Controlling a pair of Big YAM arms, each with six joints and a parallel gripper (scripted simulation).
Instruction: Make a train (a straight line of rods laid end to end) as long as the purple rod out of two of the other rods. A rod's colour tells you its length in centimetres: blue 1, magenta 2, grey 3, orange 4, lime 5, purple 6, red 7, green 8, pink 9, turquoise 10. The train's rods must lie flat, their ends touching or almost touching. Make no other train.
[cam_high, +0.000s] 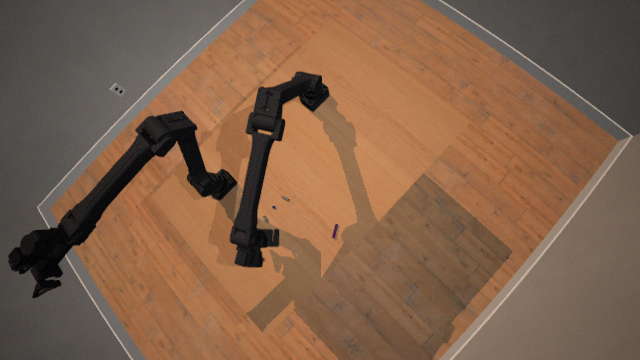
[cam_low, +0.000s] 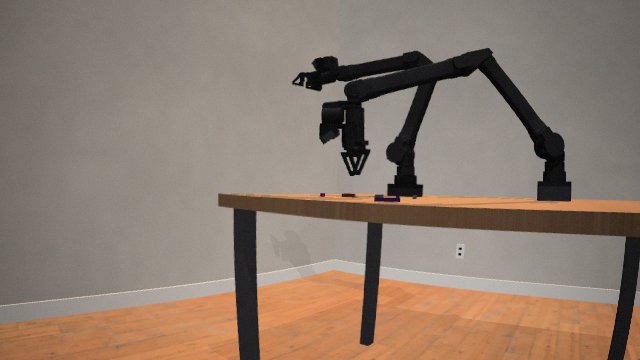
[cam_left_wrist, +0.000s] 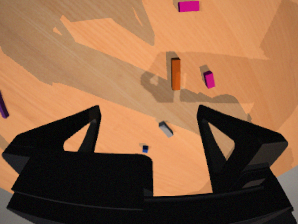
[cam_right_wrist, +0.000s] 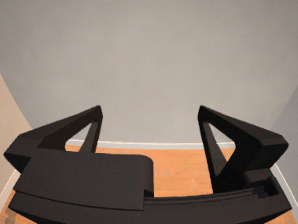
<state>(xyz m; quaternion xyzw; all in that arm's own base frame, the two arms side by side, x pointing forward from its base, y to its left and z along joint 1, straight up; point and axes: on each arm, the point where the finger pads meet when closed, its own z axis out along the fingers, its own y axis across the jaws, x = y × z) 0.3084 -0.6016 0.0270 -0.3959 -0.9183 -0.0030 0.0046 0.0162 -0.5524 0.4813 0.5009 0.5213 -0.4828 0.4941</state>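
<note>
Right now the orange rod is 1 cm behind my left hand, 3 cm to the right of it and 7 cm below it. Also, from my left hand: blue rod: 9 cm behind, 10 cm to the left, 7 cm below; purple rod: 17 cm ahead, 22 cm to the left, 7 cm below; magenta rod: 4 cm ahead, 9 cm to the right, 7 cm below.
</note>
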